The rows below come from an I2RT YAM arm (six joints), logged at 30 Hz.
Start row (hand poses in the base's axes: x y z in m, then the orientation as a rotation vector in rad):
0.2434, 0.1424, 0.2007, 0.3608, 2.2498, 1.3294
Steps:
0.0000, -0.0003, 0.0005, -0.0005, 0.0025, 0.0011
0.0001, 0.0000, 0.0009, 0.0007, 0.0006, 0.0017
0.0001, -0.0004, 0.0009, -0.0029, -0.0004, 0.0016
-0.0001, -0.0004, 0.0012, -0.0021, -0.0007, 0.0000
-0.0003, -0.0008, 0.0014, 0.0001, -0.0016, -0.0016
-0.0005, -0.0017, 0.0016, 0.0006, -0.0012, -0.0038
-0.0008, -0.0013, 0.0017, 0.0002, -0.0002, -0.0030
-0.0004, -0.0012, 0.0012, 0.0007, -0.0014, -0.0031
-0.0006, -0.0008, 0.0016, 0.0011, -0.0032, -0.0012
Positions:
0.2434, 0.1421, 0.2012, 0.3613, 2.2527, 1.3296
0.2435, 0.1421, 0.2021, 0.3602, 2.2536, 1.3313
0.2436, 0.1417, 0.2030, 0.3572, 2.2557, 1.3287
0.2435, 0.1413, 0.2042, 0.3559, 2.2564, 1.3262
0.2432, 0.1405, 0.2056, 0.3565, 2.2543, 1.3253
0.2427, 0.1388, 0.2072, 0.3599, 2.2512, 1.3240
0.2419, 0.1375, 0.2089, 0.3631, 2.2495, 1.3227
0.2415, 0.1363, 0.2101, 0.3657, 2.2465, 1.3218
0.2409, 0.1355, 0.2117, 0.3650, 2.2427, 1.3222

